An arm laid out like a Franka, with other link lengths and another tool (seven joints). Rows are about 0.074 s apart.
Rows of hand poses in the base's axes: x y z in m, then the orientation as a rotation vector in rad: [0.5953 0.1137 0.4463 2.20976 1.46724 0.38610]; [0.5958 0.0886 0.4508 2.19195 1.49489 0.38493]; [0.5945 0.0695 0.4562 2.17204 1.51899 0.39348]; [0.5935 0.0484 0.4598 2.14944 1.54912 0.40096]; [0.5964 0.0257 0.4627 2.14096 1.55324 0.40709]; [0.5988 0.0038 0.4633 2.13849 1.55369 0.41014]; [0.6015 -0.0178 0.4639 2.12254 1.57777 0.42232]
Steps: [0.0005 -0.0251 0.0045 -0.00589 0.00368 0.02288]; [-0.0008 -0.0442 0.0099 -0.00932 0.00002 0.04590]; [-0.0018 -0.0653 0.0135 -0.01315 -0.00158 0.07349]; [0.0011 -0.0880 0.0164 -0.01501 -0.00693 0.07985]; [0.0035 -0.1099 0.0170 -0.01515 -0.00946 0.08145]; [0.0062 -0.1315 0.0176 -0.01327 -0.01269 0.10405]
